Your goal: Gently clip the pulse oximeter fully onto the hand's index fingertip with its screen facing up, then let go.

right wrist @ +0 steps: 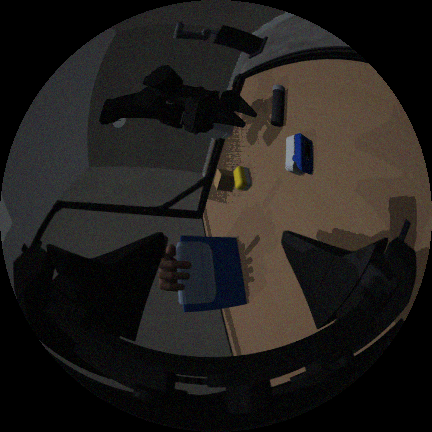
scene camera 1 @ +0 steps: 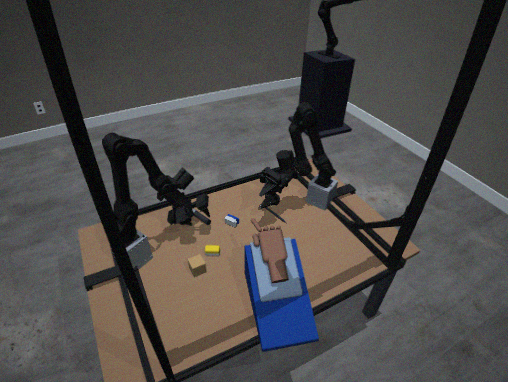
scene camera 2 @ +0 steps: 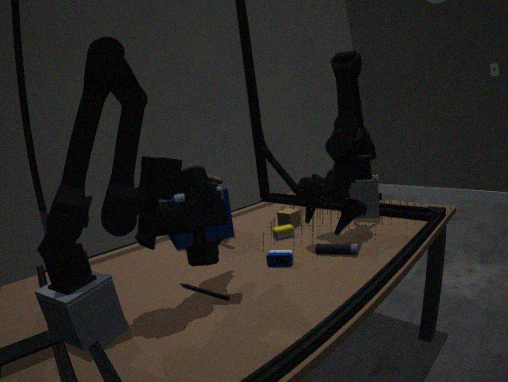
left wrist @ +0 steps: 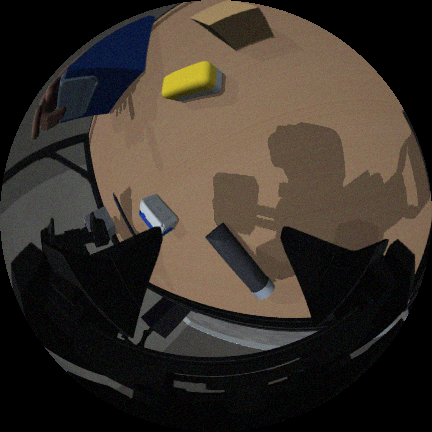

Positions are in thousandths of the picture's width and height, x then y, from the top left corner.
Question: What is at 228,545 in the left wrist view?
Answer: My right gripper.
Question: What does the yellow block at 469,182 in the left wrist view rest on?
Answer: The table.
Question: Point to a pulse oximeter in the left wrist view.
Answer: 358,492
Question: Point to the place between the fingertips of my left gripper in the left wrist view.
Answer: At 517,538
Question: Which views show my left gripper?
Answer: The right wrist view, scene camera 1, scene camera 2 and the left wrist view: all of them.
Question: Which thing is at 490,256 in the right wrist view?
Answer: My left gripper.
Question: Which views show my right gripper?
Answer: The right wrist view, scene camera 1, scene camera 2 and the left wrist view: all of them.
